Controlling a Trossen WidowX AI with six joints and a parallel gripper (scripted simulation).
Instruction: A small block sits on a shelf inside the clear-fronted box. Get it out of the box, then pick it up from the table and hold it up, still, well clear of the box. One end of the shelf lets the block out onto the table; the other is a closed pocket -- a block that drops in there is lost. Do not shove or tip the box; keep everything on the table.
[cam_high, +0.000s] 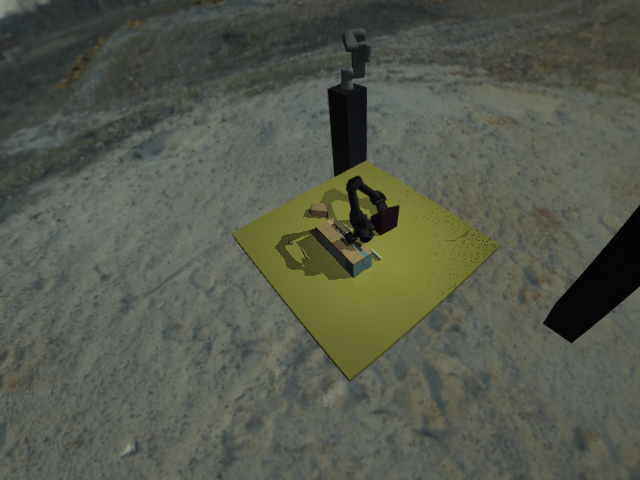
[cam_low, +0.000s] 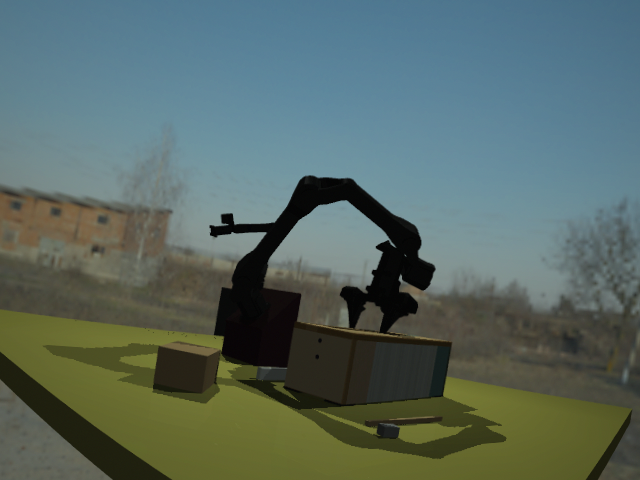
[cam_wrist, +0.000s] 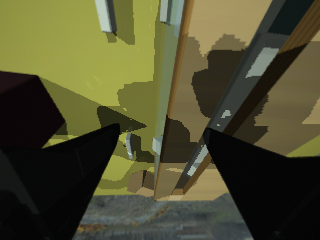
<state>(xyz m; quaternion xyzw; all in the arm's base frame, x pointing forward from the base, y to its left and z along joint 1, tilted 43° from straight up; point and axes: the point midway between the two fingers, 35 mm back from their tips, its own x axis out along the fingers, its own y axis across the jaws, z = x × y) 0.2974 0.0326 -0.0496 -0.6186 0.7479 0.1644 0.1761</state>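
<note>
My gripper tip is now 3 cm short of the clear-fronted box, 5 cm to the left of it and 6 cm above it. From my gripper tip the other things lie so: thin stick: 24 cm ahead, 25 cm to the right, 12 cm below; tan block: 5 cm ahead, 4 cm to the right, 3 cm below; dark piece: 26 cm ahead, 36 cm to the right, 11 cm below.
</note>
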